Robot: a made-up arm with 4 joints.
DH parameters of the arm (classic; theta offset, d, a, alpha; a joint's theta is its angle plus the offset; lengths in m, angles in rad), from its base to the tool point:
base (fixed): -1.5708 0.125 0 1.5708
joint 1: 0 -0.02 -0.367 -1.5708
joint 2: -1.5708 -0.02 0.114 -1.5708
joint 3: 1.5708 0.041 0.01 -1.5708
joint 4: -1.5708 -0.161 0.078 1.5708
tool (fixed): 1.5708 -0.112 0 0
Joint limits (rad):
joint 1: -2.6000..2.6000
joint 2: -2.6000..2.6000
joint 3: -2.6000..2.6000
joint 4: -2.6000..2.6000
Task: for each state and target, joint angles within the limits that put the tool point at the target. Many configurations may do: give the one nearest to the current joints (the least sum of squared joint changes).
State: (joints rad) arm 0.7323 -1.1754 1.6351 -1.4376
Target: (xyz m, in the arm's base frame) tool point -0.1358 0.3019 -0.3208
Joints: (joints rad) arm 0.6069 -1.5330 1.8340 -1.6011
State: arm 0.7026 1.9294 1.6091 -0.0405
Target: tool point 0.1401 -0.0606 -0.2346
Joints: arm 1.1082 1.5290 1.1700 -0.0363
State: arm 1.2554 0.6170 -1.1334 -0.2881
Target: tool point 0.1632 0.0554 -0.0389
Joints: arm 1.9668 1.4569 -1.2446 -0.6130
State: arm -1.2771 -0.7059 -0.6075 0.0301
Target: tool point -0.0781 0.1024 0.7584
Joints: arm -1.6920 -1.3869 0.0781 0.5362
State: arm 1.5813 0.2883 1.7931 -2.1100
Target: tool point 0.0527 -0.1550 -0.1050
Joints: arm 1.3717 0.7692 2.1146 -1.6502
